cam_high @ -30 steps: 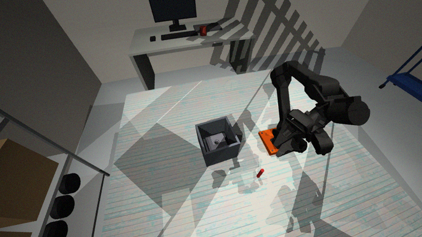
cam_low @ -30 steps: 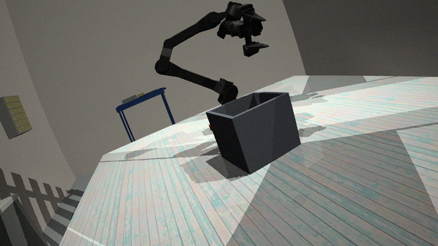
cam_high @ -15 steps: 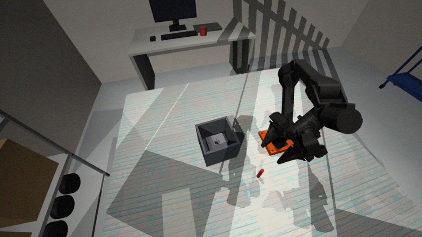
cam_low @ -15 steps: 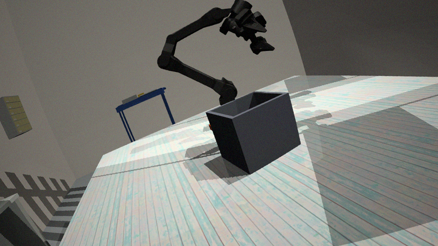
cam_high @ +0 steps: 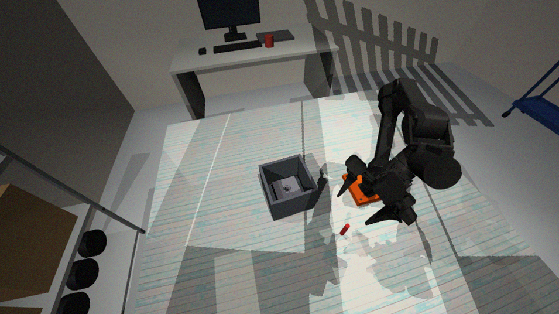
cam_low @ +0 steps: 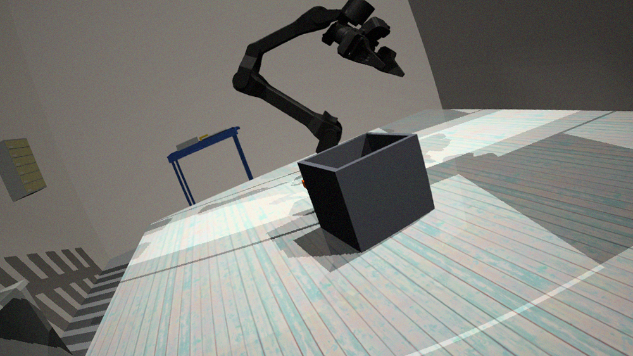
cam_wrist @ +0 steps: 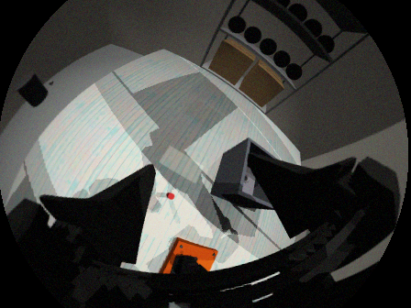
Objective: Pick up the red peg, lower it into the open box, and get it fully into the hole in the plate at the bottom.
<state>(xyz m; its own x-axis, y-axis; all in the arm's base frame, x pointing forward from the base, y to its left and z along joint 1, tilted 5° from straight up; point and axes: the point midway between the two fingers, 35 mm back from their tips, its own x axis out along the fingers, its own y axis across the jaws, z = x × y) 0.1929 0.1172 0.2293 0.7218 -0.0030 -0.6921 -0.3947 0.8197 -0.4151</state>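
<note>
My gripper tip is 200 mm above the red peg and 40 mm past it. Round my gripper tip: pale plate (210 mm to the right, 190 mm below, 80 mm ahead).
</note>
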